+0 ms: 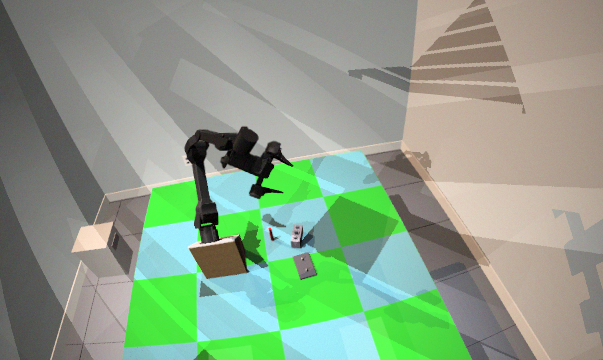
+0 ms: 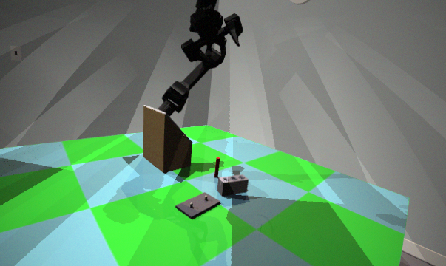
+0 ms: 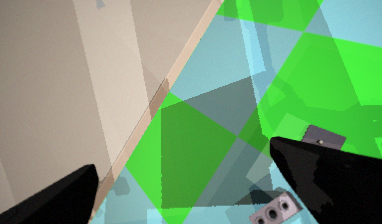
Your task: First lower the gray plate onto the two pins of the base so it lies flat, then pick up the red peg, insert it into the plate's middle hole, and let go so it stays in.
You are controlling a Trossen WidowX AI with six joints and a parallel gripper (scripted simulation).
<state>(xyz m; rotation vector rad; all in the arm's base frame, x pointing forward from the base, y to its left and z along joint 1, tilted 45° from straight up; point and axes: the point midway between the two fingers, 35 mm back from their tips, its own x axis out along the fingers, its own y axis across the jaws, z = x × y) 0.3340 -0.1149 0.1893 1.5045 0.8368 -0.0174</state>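
My gripper tip is now 90 mm to the right of the gray plate and 400 mm above it. Round my gripper tip: dark base: 30 mm ahead, 60 mm to the right, 430 mm below; red peg: 110 mm behind, 100 mm to the left, 400 mm below.
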